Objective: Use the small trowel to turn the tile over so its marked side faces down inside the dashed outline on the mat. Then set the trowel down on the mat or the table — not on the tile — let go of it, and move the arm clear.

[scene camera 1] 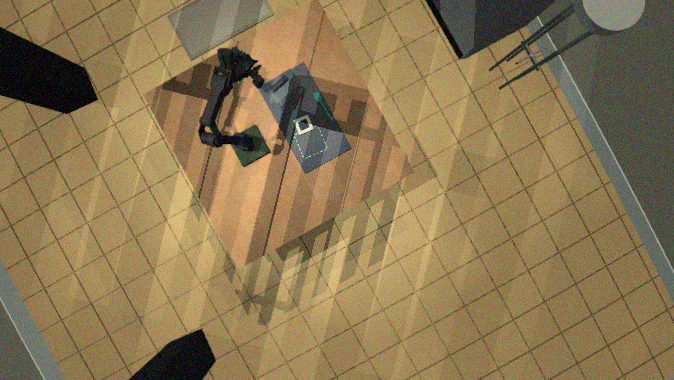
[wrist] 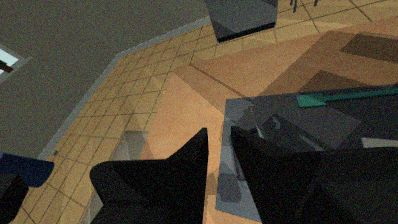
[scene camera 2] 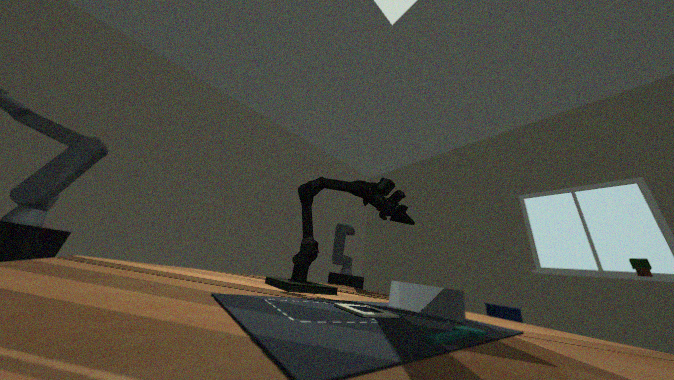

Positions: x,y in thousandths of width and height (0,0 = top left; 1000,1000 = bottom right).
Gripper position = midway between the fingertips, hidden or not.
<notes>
In view: my gripper (scene camera 2: 614,588).
My gripper also shows in the wrist view (wrist: 552,587).
</notes>
